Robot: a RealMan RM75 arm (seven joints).
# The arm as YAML. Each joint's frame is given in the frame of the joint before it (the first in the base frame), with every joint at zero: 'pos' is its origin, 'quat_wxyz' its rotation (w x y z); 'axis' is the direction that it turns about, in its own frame. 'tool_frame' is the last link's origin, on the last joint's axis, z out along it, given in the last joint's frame.
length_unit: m
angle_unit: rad
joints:
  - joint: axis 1
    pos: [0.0, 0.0, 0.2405]
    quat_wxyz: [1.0, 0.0, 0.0, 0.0]
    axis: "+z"
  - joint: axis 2
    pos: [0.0, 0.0, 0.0]
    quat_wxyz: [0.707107, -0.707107, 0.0, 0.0]
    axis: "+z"
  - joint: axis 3
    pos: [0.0, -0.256, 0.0]
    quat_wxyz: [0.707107, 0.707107, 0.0, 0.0]
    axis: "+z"
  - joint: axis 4
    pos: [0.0, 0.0, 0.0]
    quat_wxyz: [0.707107, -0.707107, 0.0, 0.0]
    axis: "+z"
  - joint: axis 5
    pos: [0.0, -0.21, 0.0]
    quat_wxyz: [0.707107, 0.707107, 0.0, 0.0]
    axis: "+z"
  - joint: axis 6
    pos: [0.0, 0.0, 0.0]
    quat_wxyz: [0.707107, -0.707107, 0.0, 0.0]
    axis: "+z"
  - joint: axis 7
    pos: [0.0, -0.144, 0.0]
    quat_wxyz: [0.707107, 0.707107, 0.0, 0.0]
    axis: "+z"
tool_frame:
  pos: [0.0, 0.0, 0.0]
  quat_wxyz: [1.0, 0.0, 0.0, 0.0]
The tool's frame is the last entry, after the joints.
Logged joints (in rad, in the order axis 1, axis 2, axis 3, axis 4, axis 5, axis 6, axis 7), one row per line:
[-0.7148, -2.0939, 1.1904, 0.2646, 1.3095, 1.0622, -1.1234]
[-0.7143, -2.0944, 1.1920, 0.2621, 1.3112, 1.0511, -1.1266]
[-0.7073, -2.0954, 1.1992, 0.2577, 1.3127, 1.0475, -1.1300]
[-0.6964, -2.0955, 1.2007, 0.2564, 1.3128, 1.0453, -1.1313]
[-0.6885, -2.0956, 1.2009, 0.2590, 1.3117, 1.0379, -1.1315]
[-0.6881, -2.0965, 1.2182, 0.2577, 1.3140, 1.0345, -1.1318]
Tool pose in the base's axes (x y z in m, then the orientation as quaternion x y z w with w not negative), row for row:
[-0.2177, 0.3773, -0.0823, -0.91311, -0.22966, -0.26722, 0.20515]
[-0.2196, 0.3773, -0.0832, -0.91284, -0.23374, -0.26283, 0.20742]
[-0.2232, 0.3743, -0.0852, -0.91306, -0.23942, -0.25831, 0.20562]
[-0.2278, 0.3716, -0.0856, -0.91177, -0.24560, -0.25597, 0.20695]
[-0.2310, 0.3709, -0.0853, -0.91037, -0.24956, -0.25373, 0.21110]
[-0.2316, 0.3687, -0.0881, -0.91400, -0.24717, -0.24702, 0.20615]
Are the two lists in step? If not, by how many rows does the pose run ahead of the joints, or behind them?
They are in step.
